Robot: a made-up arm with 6 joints. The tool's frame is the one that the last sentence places.
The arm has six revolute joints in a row. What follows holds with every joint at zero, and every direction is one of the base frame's. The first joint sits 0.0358 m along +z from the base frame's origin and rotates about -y. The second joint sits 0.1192 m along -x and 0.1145 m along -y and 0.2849 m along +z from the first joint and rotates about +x. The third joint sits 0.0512 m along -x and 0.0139 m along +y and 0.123 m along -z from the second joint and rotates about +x. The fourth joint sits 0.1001 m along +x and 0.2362 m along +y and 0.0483 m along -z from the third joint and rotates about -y. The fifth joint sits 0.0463 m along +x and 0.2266 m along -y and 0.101 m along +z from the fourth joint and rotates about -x. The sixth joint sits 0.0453 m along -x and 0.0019 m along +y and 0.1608 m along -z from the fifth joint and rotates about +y. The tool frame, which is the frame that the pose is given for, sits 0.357 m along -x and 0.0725 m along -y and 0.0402 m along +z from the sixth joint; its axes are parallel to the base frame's.
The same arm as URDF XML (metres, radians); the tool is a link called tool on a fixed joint. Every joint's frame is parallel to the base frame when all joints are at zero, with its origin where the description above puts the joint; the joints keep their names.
<robot name="arm">
<joint name="joint 1" type="continuous"><parent link="base_link"/><child link="link1"/><origin xyz="0 0 0.0358"/><axis xyz="0 -1 0"/></joint>
<joint name="joint 2" type="continuous"><parent link="link1"/><child link="link2"/><origin xyz="-0.1192 -0.1145 0.2849"/><axis xyz="1 0 0"/></joint>
<joint name="joint 3" type="continuous"><parent link="link2"/><child link="link3"/><origin xyz="-0.0512 0.0139 -0.123"/><axis xyz="1 0 0"/></joint>
<joint name="joint 4" type="continuous"><parent link="link3"/><child link="link4"/><origin xyz="0.1001 0.2362 -0.0483"/><axis xyz="0 -1 0"/></joint>
<joint name="joint 5" type="continuous"><parent link="link4"/><child link="link5"/><origin xyz="0.0463 -0.2266 0.101"/><axis xyz="-1 0 0"/></joint>
<joint name="joint 6" type="continuous"><parent link="link5"/><child link="link6"/><origin xyz="-0.0453 0.0019 -0.1608"/><axis xyz="0 1 0"/></joint>
<joint name="tool_fixed" type="fixed"><parent link="link6"/><child link="tool"/><origin xyz="-0.357 -0.0725 0.0402"/></joint>
<link name="base_link"/>
<link name="link1"/>
<link name="link2"/>
<link name="link3"/>
<link name="link4"/>
<link name="link5"/>
<link name="link6"/>
<link name="tool"/>
</robot>

